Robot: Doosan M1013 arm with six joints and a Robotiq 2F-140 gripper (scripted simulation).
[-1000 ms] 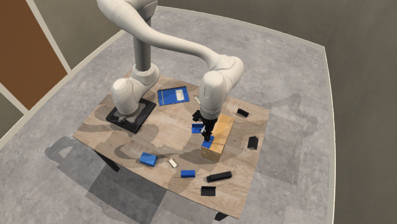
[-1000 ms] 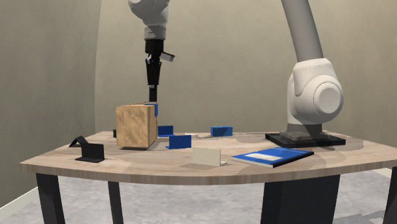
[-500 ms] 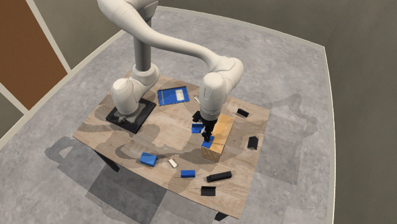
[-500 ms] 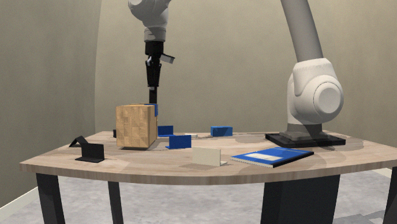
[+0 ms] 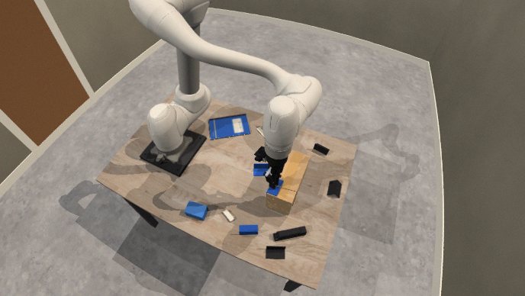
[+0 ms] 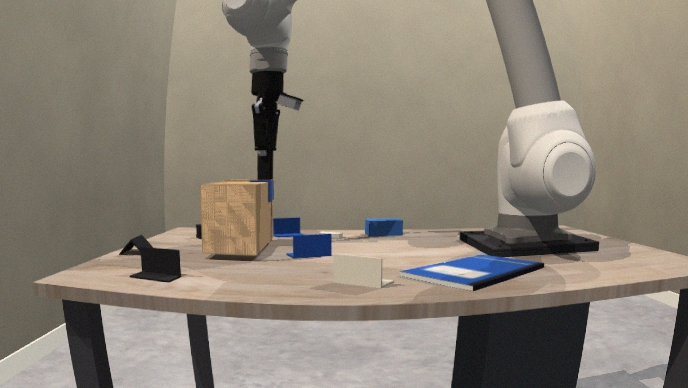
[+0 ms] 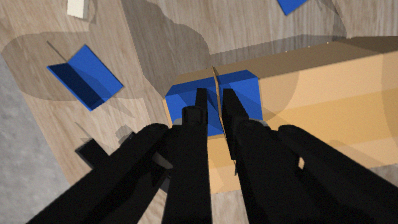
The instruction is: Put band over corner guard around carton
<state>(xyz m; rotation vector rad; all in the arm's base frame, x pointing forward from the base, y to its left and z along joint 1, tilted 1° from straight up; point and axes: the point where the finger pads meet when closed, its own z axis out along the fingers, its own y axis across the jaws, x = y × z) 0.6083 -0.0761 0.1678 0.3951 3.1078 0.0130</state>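
My hand is 5 cm above the blue corner guard. The rest, counted from my hand: tan carton: 5 cm ahead, 8 cm to the left, 10 cm below; blue block: 29 cm behind, 19 cm to the right, 16 cm below.
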